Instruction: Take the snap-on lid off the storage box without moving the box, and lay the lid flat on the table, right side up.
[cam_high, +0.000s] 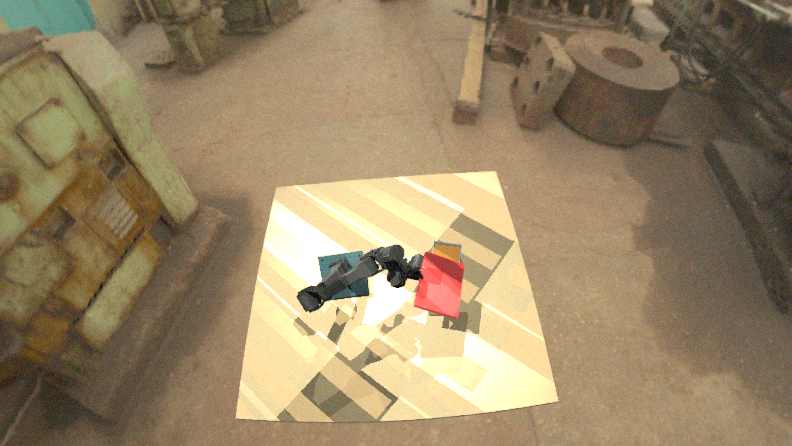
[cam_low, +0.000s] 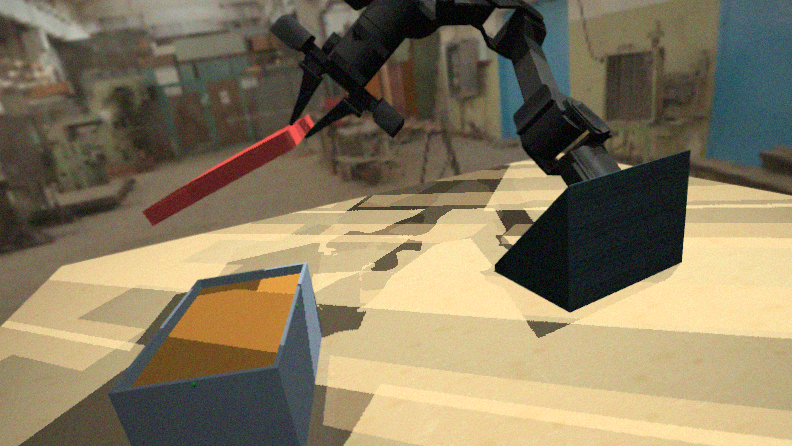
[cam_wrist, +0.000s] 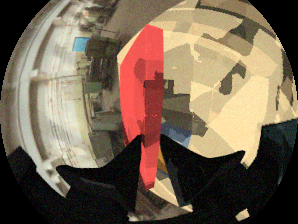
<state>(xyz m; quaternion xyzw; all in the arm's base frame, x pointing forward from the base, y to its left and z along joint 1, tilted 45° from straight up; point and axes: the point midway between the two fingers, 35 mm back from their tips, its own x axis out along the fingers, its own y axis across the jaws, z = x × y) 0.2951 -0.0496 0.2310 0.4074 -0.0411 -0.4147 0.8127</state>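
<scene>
My gripper tip is now 70 mm short of the red lid, 30 mm to the left of it and 20 mm above it. Also, from my gripper tip: storage box 190 mm below, 140 mm to the left, 140 mm ahead.
</scene>
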